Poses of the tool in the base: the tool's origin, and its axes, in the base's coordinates. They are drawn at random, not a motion.
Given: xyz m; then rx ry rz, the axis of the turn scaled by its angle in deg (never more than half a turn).
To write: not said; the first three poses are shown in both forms.
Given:
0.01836 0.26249 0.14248 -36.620 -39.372 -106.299
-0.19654 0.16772 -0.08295 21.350 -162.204 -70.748
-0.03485 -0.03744 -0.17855 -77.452 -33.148 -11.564
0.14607 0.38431 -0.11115 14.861 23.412 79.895
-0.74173 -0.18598 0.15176 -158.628 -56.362 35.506
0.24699 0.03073 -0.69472 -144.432 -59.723 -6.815
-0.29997 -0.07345 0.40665 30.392 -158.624 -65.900
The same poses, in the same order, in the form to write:
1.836 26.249 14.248 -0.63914 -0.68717 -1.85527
-19.654 16.772 -8.295 0.37263 -2.83099 -1.23479
-3.485 -3.744 -17.855 -1.35179 -0.57854 -0.20183
14.607 38.431 -11.115 0.25937 0.40862 1.39443
-74.173 -18.598 15.176 -2.76858 -0.98370 0.61970
24.699 3.073 -69.472 -2.52081 -1.04236 -0.11894
-29.997 -7.345 40.665 0.53044 -2.76851 -1.15017

